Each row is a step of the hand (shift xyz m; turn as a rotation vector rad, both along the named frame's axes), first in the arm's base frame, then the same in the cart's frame.
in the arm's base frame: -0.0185 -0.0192 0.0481 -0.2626 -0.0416 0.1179
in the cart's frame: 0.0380 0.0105 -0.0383 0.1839 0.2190 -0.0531
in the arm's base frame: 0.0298 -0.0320 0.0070 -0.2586 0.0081 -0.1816
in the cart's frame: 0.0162 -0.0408 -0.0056 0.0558 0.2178 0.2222
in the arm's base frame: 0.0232 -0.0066 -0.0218 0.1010 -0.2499 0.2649
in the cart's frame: -0.0107 -0.0250 0.0178 0.2432 -0.1885 -0.2195
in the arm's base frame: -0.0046 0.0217 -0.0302 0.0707 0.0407 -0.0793
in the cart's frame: -0.0250 0.0122 0.0251 -0.0880 -0.0483 0.0535
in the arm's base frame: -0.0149 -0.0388 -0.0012 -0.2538 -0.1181 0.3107
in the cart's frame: 0.0393 -0.0054 0.0124 0.2994 0.1886 -0.2229
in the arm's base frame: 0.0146 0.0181 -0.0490 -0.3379 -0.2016 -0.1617
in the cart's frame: -0.0356 -0.0077 0.0402 0.2752 0.1892 0.2635
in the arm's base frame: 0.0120 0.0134 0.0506 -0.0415 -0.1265 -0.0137
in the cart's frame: -0.0025 -0.0006 -0.0536 0.1224 -0.0246 0.0483
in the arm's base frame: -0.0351 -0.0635 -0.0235 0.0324 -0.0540 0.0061
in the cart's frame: 0.0630 -0.0010 0.0429 0.0336 -0.0536 -0.0005
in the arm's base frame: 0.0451 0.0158 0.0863 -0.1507 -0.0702 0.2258
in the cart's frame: -0.0091 -0.0259 -0.0947 0.1894 0.1149 -0.1719
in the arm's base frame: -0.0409 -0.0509 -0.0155 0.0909 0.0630 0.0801
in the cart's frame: 0.0571 0.0106 0.0337 -0.0713 -0.0441 -0.1078
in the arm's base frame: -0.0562 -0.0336 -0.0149 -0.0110 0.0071 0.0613
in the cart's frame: 0.0492 0.0323 0.0324 0.0160 0.0174 -0.0581
